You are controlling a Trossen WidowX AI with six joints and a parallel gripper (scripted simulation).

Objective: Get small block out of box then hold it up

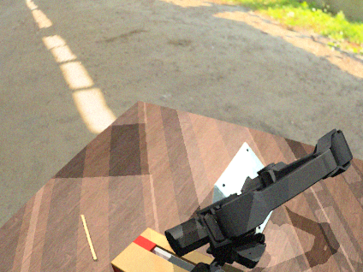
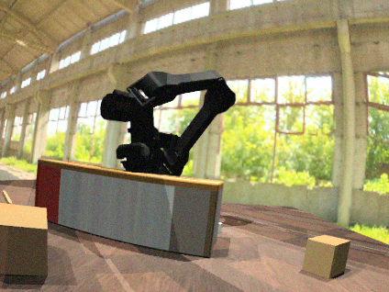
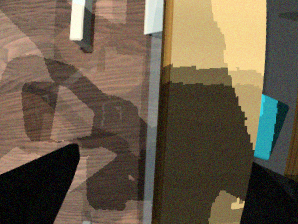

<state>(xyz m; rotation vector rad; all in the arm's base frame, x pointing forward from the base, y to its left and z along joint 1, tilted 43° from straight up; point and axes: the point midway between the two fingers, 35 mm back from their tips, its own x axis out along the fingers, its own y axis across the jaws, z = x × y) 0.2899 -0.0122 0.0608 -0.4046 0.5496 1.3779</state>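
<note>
Right now my gripper tip is 60 mm short of the teal block and 10 mm to the right of it. From my gripper tip the other things lie so: box: 30 mm ahead, 30 mm to the right, 20 mm below; then thin wooden stick: 10 mm ahead, 410 mm to the right, 80 mm below.
</note>
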